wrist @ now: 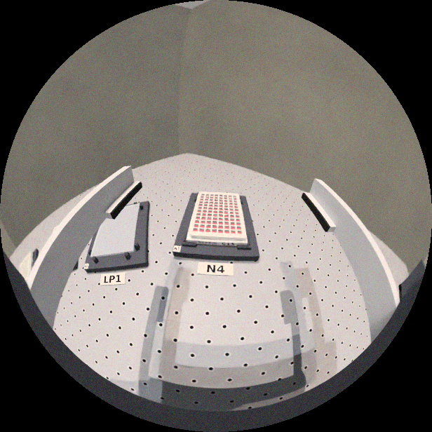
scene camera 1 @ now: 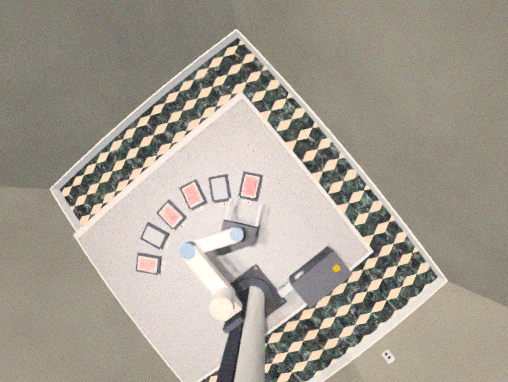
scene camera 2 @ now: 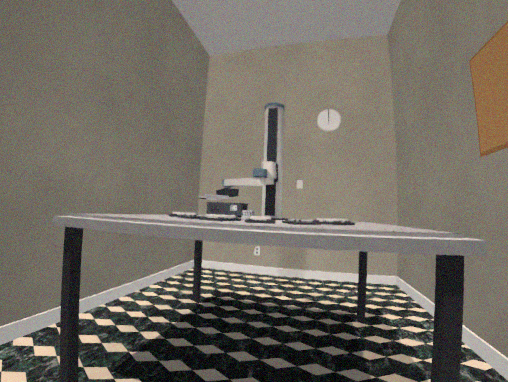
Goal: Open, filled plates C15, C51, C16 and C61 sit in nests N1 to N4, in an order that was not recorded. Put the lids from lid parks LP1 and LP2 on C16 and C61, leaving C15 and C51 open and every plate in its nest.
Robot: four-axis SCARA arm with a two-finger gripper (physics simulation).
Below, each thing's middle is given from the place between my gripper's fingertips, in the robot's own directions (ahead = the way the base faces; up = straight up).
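With the plate C15 (wrist: pixel 217 219) as the reference, my hand is 110 mm above it, 70 mm to the left of it and 60 mm short of it. The dark grey box (scene camera 1: pixel 319 279) is 590 mm behind my hand, and also 60 mm to the right of it and 70 mm below it. Counting again from my hand, I find the lid park LP1 (wrist: pixel 139 258) 120 mm below, 170 mm ahead and 80 mm to the left. The nest N4 (wrist: pixel 204 251) is 70 mm to the right of my hand, 60 mm ahead of it and 120 mm below it.
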